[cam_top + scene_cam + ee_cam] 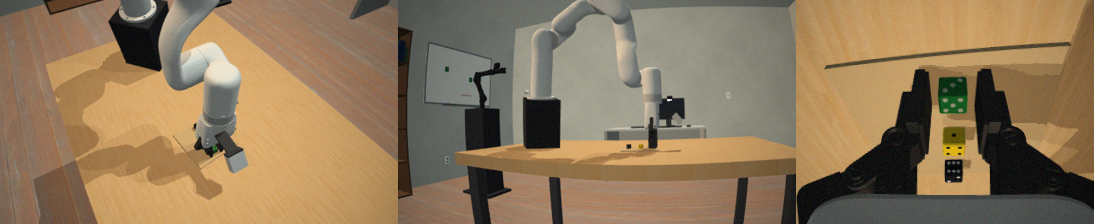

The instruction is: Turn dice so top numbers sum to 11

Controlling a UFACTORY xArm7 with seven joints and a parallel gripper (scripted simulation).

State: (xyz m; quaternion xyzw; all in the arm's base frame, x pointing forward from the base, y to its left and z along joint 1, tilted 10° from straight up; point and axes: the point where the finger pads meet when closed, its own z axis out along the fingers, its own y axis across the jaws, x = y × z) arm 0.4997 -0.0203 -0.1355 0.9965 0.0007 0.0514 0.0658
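Now: the green die 10 mm below my hand. The rest, counted from my hand: black die 100 mm behind, 10 mm below; then yellow die 50 mm behind, 10 mm below; then tan mat 50 mm behind, 20 mm below.
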